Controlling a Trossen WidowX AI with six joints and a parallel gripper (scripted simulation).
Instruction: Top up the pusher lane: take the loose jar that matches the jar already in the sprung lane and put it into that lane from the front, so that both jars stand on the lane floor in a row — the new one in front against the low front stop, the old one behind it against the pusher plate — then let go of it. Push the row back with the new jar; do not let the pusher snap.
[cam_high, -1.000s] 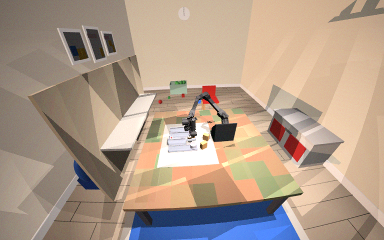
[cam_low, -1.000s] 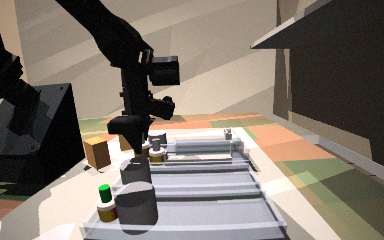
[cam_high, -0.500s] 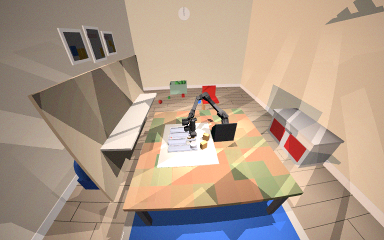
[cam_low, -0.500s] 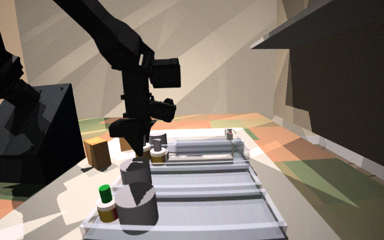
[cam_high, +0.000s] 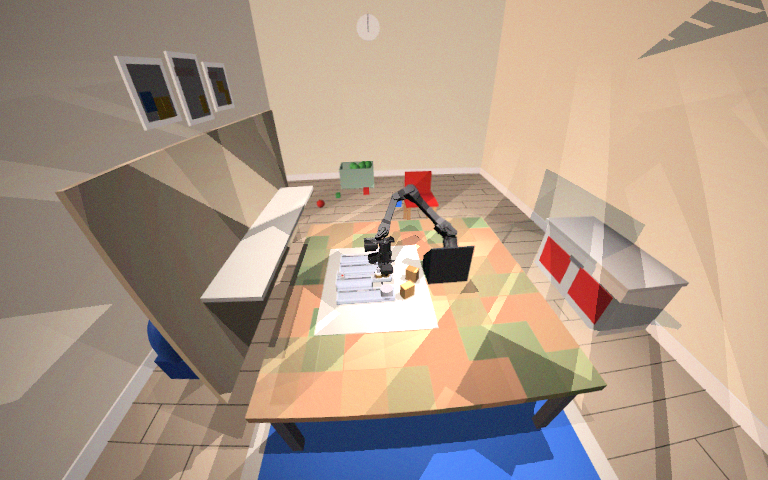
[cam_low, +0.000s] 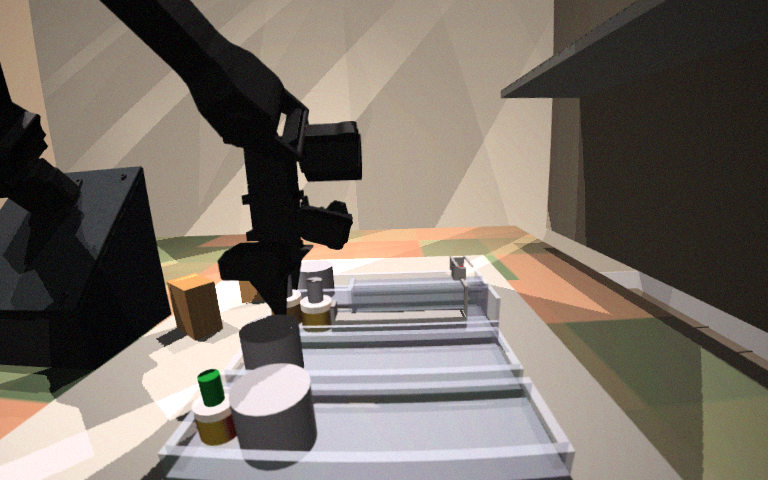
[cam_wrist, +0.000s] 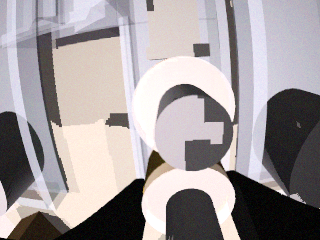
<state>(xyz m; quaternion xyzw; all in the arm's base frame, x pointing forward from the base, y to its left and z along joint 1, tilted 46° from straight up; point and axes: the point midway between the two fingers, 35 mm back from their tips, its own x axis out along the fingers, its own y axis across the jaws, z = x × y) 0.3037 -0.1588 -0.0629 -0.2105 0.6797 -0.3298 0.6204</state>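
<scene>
Now: the clear lane 140 mm ahead of my gripper tip, 20 mm below it and 10 mm to the left of it. Round my gripper tip: pusher plate (150 mm ahead, 10 mm to the left, 10 mm above).
</scene>
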